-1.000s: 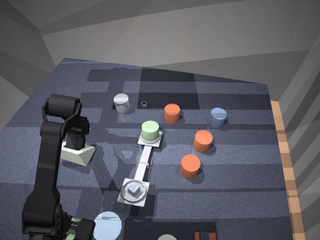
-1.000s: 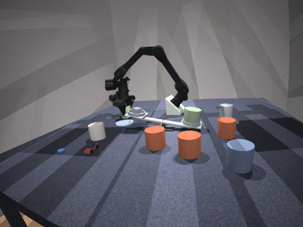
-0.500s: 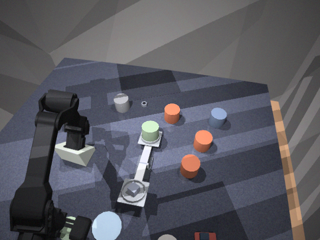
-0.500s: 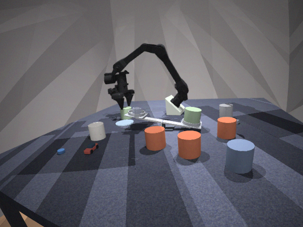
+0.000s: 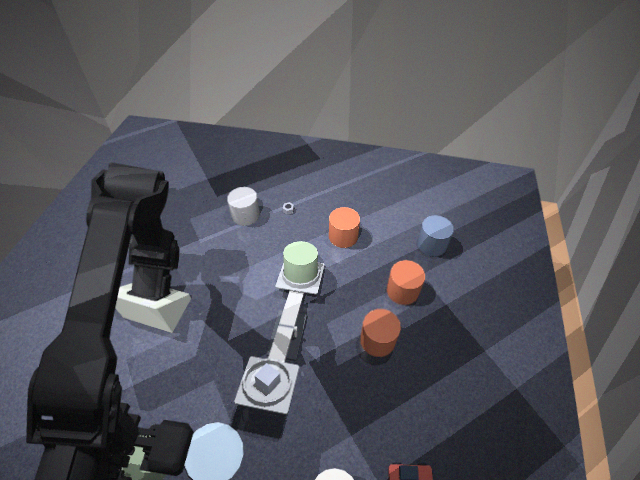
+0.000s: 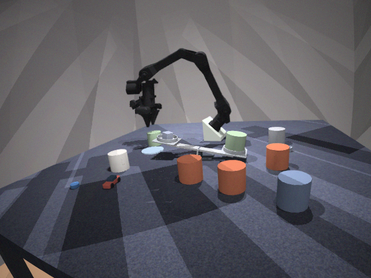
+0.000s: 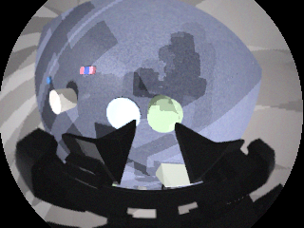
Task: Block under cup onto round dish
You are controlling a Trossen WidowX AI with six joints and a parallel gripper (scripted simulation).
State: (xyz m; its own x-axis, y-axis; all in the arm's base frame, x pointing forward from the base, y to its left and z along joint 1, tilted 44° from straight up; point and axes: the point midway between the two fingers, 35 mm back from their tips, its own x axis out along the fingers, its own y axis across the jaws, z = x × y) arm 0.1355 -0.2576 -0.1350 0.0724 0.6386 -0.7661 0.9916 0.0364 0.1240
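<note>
Now: gripper tip 15 cm short of the pale block, 16 cm to the right of it and 1 cm above it. The rest, counted from my gripper tip: pale blue round dish 8 cm ahead, 4 cm to the left, 10 cm below; then red toy car 41 cm ahead, 8 cm to the left, 9 cm below; then white cylinder 30 cm ahead, 4 cm to the left, 6 cm below.
</note>
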